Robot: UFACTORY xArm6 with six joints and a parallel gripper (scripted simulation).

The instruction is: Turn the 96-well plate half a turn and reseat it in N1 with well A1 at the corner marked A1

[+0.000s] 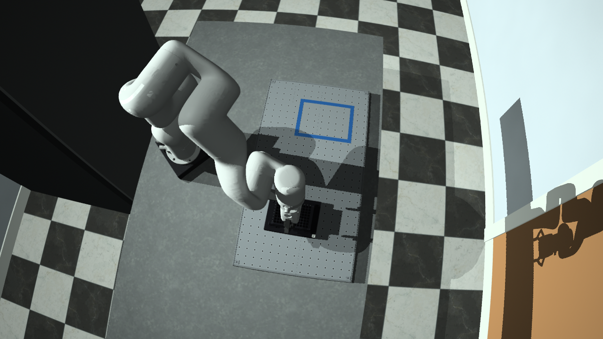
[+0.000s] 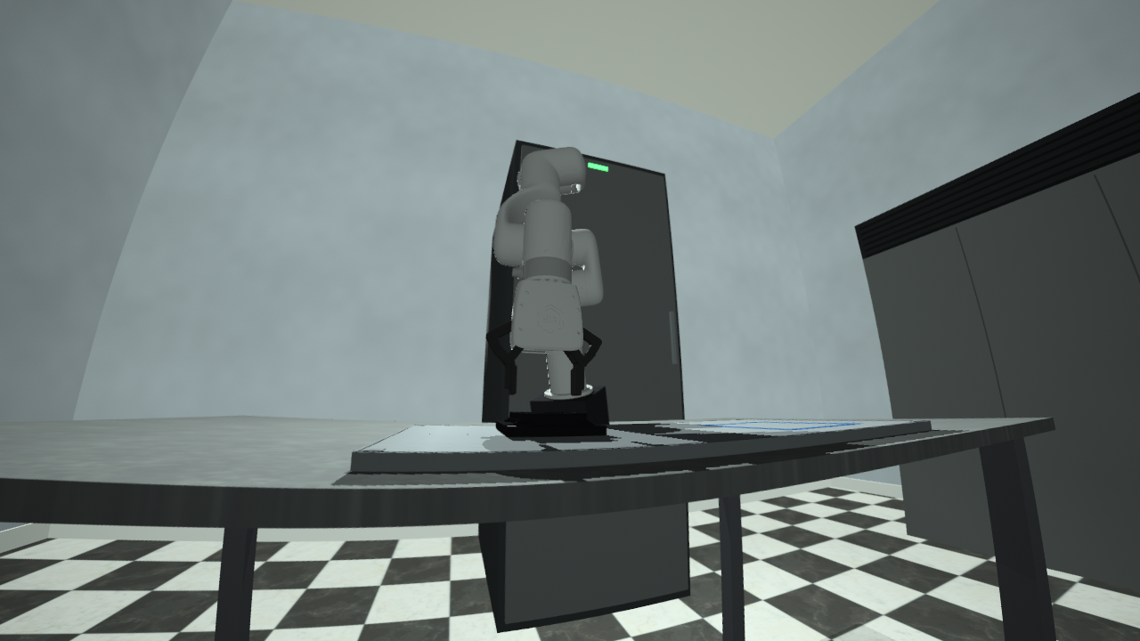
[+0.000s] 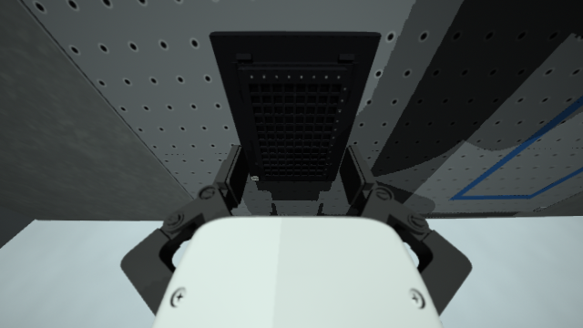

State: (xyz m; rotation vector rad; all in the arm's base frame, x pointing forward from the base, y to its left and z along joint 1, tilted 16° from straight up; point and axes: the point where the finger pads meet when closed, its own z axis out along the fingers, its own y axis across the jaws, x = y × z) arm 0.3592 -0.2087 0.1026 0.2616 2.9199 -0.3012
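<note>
My hand is 4 cm above the black 96-well plate. The rest, counted from my hand: small white A1 mark (7 cm to the right, 6 cm ahead, 5 cm below); black plate nest N1 (5 cm below).
</note>
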